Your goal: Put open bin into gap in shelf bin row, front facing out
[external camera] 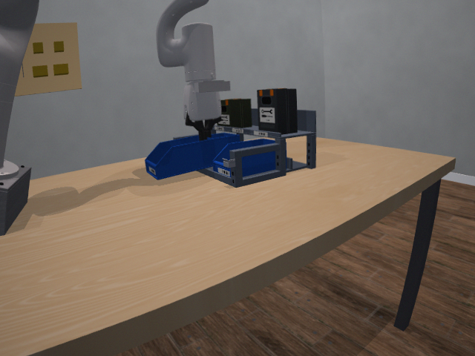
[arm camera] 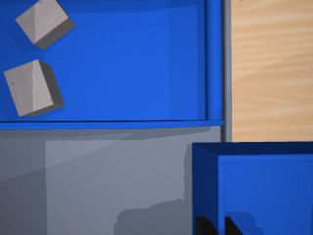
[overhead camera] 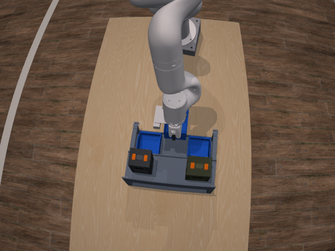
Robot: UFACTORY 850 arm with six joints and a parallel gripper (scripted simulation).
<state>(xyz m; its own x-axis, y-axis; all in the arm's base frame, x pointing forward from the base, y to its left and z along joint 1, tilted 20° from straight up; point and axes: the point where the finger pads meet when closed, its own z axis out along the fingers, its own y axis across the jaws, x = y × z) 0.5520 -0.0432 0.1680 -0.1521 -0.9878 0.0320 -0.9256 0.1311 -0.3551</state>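
Now: hand 10 cm short of the grey shelf, 3 cm above it and 2 cm to the left of it. Also, from my hand: dark green tool case: 19 cm ahead, 8 cm to the left, 5 cm above; black tool case: 14 cm to the right, 14 cm ahead, 7 cm above.
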